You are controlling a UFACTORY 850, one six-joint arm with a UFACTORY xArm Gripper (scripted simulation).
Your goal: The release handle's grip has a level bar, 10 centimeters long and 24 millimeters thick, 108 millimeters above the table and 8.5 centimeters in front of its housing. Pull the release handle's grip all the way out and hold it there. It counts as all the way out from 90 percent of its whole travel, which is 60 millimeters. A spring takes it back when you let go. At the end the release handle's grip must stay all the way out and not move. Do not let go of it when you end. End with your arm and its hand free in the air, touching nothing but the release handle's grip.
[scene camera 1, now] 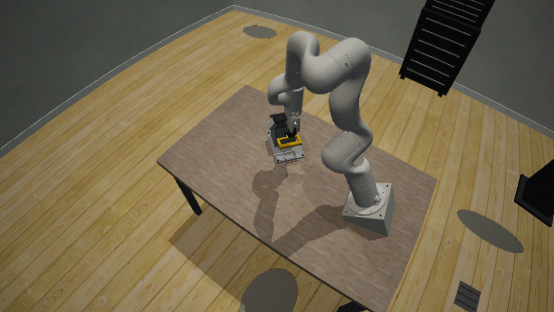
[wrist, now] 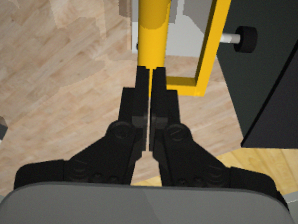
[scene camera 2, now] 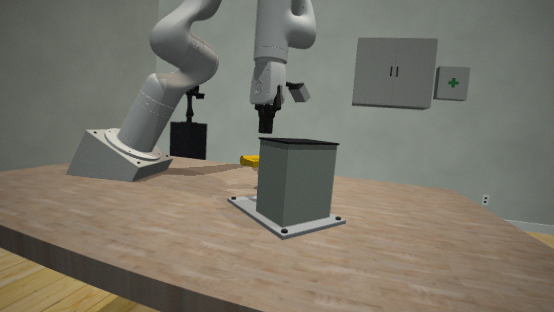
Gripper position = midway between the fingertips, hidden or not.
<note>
In view: my gripper (scene camera 2: pixel 265 133).
My gripper shows as well in the wrist view (wrist: pixel 149 85).
</note>
